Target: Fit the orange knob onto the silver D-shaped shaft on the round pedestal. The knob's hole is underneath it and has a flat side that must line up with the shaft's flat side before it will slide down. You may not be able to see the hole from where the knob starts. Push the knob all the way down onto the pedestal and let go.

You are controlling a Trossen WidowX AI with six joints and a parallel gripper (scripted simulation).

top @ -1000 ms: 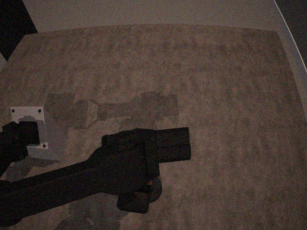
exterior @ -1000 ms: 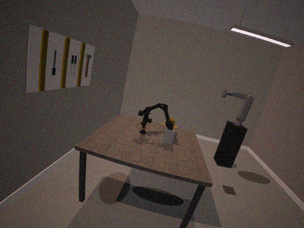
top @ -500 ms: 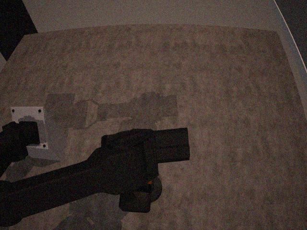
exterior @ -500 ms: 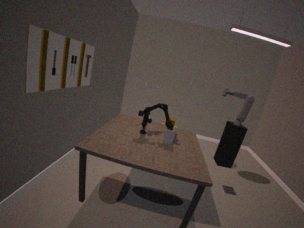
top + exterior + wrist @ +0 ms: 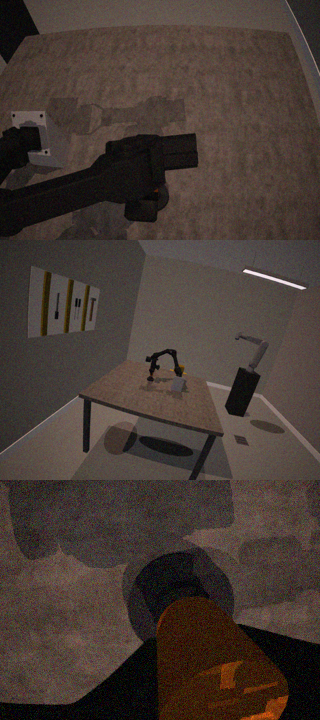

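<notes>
The orange knob lies 30 mm above my gripper tip. Round my gripper tip: D-shaft pedestal: 40 mm below.
</notes>
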